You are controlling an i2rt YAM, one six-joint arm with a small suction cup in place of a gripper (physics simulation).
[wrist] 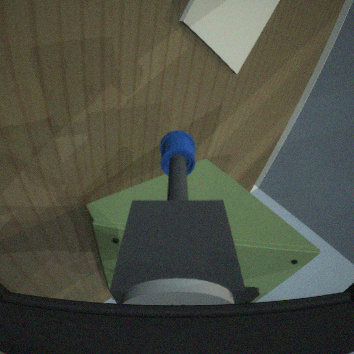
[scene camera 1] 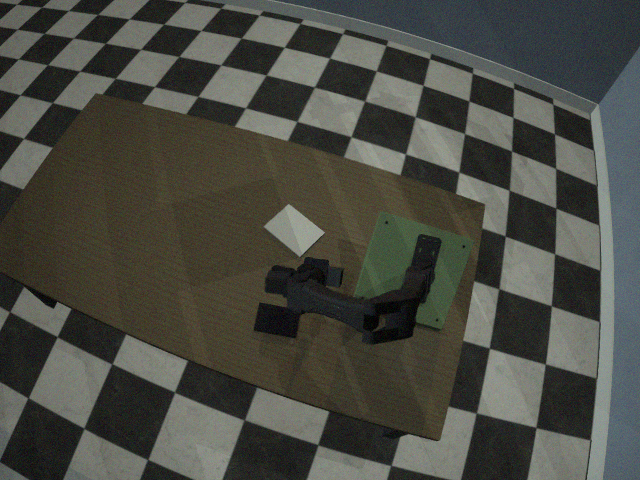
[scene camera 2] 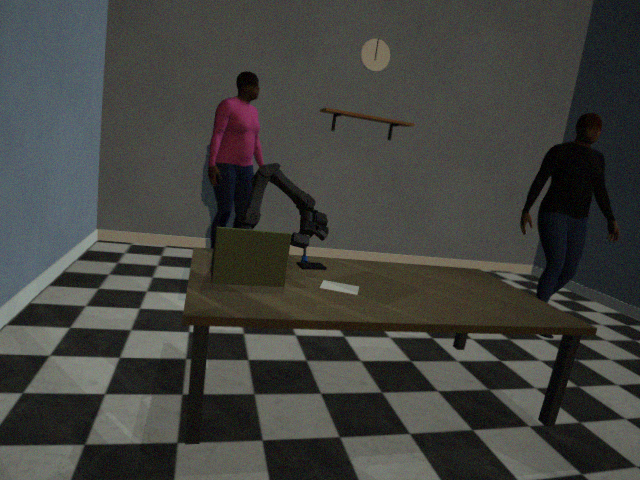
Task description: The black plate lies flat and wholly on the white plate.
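Where they show: hand at its tool point: (wrist: 177, 146) (scene camera 2: 304, 261); arm's base at its link origin: (scene camera 1: 422, 269) (scene camera 2: 245, 244).
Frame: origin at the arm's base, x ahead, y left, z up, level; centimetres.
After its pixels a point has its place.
Observation:
The black plate (scene camera 1: 276, 320) @[x 37.6, y 21.5, z -13.1 cm] (scene camera 2: 313, 266) @[x 37.5, y 18.4, z -13.1 cm] lies flat on the table, partly covered by the arm's wrist in scene camera 1. The white plate (scene camera 1: 293, 230) @[x 40.7, y -9.6, z -13.5 cm] (scene camera 2: 339, 287) @[x 40.1, y -10.5, z -13.5 cm] (wrist: 231, 30) @[x 35.8, y -8.3, z -13.5 cm] lies flat on the table, apart from the black plate; part of it shows at the top of the wrist view. My gripper, a blue suction cup (scene camera 2: 305, 258) (wrist: 178, 150) @[x 27.6, y 3.6, z -6.9 cm], is open and holds nothing. It points down over the table close to the black plate. The black plate does not show in the wrist view. The arm hides the cup in scene camera 1.
A green panel (scene camera 1: 395, 237) @[x 10.1, y -5.4, z 4.4 cm] (scene camera 2: 250, 256) @[x 0.9, y -9.8, z -2.2 cm] (wrist: 240, 210) @[x 16.3, y -6.1, z -2.7 cm] with small dark holes stands beside the arm (scene camera 1: 330, 304) @[x 23.8, y 27.2, z 24.9 cm] (scene camera 2: 292, 191) @[x 23.4, y 22.7, z 21.6 cm] at one end of the wooden table (scene camera 1: 155, 206) @[x 89.4, y -5.9, z -14.1 cm] (scene camera 2: 439, 294) @[x 88.3, y -14.4, z -14.1 cm]. Two people, one in pink (scene camera 2: 236, 131) and one in black (scene camera 2: 573, 180), stand beyond the table.

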